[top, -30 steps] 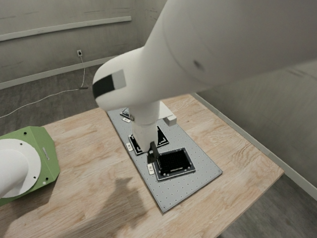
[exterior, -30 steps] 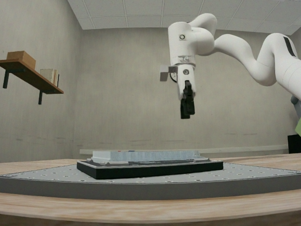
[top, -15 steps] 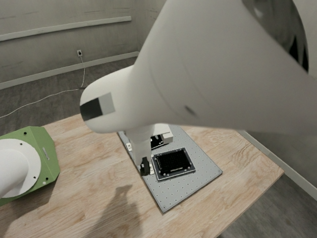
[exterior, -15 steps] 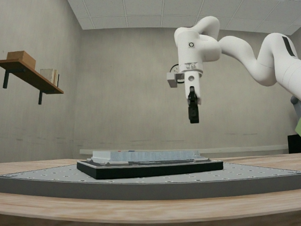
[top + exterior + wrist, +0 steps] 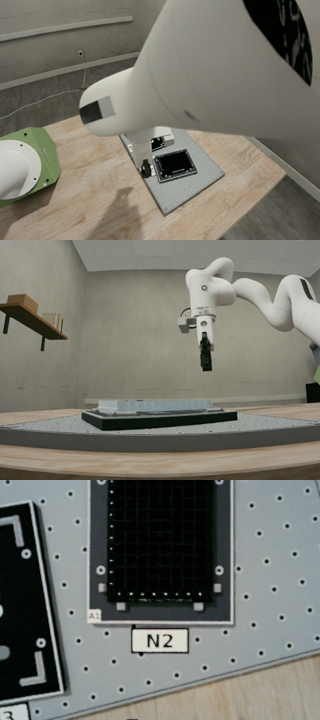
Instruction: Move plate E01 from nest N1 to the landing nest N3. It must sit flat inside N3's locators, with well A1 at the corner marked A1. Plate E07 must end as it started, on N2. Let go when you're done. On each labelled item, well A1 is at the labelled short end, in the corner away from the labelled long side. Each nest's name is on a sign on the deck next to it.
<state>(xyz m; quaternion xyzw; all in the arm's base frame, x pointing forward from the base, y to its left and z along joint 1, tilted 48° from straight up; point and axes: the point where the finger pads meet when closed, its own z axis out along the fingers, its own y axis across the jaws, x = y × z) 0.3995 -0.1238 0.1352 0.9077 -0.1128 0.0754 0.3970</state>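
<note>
The plate E01 is 39 cm to the left of my hand, 16 cm ahead of it and 11 cm below it. Also, from my hand: nest N1: 39 cm to the left, 16 cm ahead, 13 cm below; nest N3: 16 cm to the left, 13 cm below, 11 cm ahead; black well plate: 14 cm ahead, 11 cm below.
</note>
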